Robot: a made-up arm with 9 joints. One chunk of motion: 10 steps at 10 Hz.
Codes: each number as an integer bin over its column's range. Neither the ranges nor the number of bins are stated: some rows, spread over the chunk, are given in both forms.
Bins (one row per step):
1: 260 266 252 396 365 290
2: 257 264 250 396 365 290
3: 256 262 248 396 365 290
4: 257 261 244 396 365 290
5: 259 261 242 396 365 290
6: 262 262 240 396 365 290
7: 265 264 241 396 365 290
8: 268 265 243 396 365 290
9: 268 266 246 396 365 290
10: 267 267 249 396 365 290
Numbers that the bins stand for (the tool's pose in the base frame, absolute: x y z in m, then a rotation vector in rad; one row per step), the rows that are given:
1: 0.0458 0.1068 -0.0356 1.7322 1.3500 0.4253
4: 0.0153 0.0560 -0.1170 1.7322 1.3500 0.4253
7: 0.0967 0.0865 -0.1476 1.7322 1.3500 0.4253
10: 0.1170 0.1170 -0.0661 1.7322 1.3500 0.4253
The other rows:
2: 0.0153 0.0865 -0.0560 1.7322 1.3500 0.4253
3: 0.0051 0.0661 -0.0763 1.7322 1.3500 0.4253
5: 0.0356 0.0560 -0.1374 1.7322 1.3500 0.4253
6: 0.0661 0.0661 -0.1577 1.7322 1.3500 0.4253
8: 0.1272 0.0967 -0.1272 1.7322 1.3500 0.4253
9: 0.1272 0.1068 -0.0967 1.7322 1.3500 0.4253

